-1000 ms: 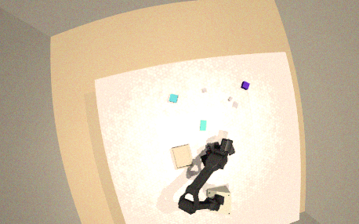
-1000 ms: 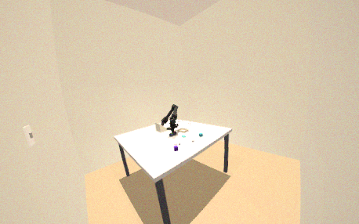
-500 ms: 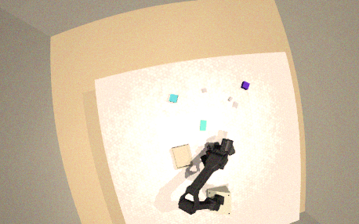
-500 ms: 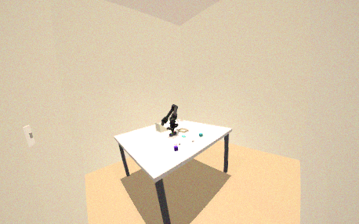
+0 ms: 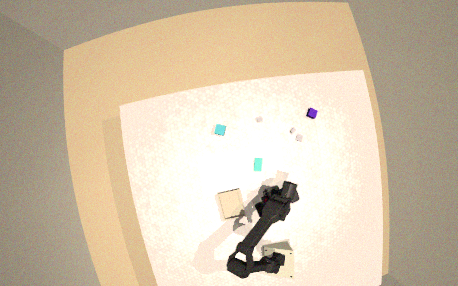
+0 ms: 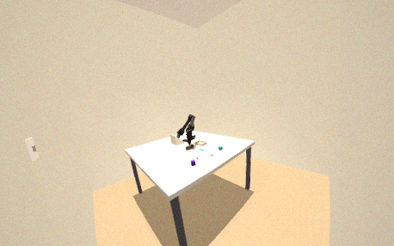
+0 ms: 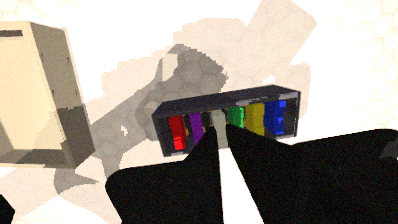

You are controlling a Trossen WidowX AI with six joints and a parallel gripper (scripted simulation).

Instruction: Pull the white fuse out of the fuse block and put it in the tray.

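My gripper tip is 3 cm past the beige tray, 19 cm to the right of it and 4 cm above it. Round my gripper tip: white fuse 1 cm below.
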